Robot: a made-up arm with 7 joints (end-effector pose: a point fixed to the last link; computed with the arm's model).
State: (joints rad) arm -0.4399 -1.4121 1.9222 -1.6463 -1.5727 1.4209 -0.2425
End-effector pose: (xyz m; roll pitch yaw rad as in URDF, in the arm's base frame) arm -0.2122 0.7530 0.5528 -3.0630 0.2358 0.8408
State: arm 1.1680 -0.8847 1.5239 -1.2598 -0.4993 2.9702 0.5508
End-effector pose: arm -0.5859 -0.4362 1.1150 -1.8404 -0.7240 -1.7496
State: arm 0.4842 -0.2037 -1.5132 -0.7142 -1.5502 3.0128 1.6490
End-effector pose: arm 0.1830 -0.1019 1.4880 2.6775 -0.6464 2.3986
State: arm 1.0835 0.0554 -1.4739 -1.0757 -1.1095 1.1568 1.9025
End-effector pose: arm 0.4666 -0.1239 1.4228 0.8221 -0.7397 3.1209
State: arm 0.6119 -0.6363 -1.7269 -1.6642 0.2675 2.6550 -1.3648
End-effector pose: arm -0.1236 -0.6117 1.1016 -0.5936 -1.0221 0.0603
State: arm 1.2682 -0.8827 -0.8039 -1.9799 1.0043 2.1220 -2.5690
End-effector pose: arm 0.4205 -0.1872 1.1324 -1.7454 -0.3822 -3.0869
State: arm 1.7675 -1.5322 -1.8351 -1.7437 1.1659 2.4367 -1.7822
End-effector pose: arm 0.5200 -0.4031 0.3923 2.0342 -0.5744 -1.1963
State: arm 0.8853 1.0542 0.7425 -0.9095 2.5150 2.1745 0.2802
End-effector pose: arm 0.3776 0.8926 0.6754 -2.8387 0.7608 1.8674
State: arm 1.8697 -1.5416 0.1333 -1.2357 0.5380 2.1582 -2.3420
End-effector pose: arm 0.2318 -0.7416 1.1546 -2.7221 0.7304 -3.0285
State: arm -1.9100 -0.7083 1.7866 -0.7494 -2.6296 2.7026 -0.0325
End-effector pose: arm 0.5727 0.4052 1.1282 2.8091 0.6018 0.0286
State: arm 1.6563 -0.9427 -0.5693 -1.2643 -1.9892 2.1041 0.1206
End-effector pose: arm 0.1872 -0.2071 1.4271 -2.0408 -1.1101 1.5995
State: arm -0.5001 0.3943 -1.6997 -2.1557 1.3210 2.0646 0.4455
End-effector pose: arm -0.1810 -0.4069 0.9635 0.6517 0.4361 3.1224
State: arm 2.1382 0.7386 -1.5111 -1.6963 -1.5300 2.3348 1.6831
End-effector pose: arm 0.1438 0.7078 0.8612 -2.2596 -0.9460 2.0516
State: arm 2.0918 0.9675 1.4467 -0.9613 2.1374 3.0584 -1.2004
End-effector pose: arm -0.6665 0.4246 0.8433 1.9191 0.3468 1.6384
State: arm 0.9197 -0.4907 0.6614 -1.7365 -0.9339 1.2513 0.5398
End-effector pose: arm -0.1334 0.4290 1.2599 -1.0990 -0.6028 1.0498
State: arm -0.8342 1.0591 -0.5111 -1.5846 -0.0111 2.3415 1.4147
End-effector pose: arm 0.4688 -0.7951 0.5434 -0.3143 -0.4032 -2.4979
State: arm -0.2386 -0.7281 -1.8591 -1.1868 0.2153 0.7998 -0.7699
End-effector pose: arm -0.5655 -0.2919 1.0481 1.0082 -0.3007 -1.2384
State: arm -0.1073 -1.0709 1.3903 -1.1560 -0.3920 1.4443 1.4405
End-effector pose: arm -0.5238 0.6232 1.1015 1.2923 -1.3533 -1.2226
